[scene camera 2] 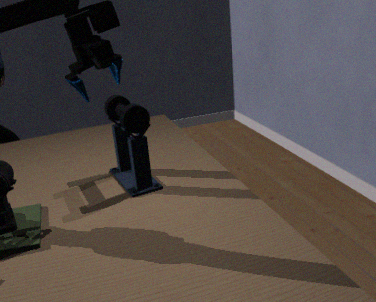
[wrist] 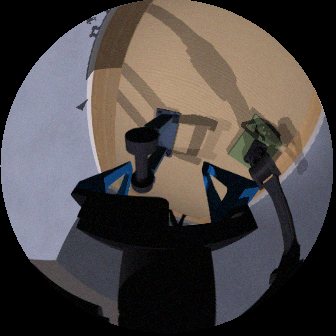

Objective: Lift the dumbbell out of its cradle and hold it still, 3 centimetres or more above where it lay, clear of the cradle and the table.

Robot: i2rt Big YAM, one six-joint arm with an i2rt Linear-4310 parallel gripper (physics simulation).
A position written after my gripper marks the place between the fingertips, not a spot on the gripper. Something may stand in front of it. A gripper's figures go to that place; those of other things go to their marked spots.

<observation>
My gripper (scene camera 2: 103, 92): 1.02 m from the lens. A dumbbell (scene camera 2: 134, 118) is 1.08 m from the lens.
</observation>
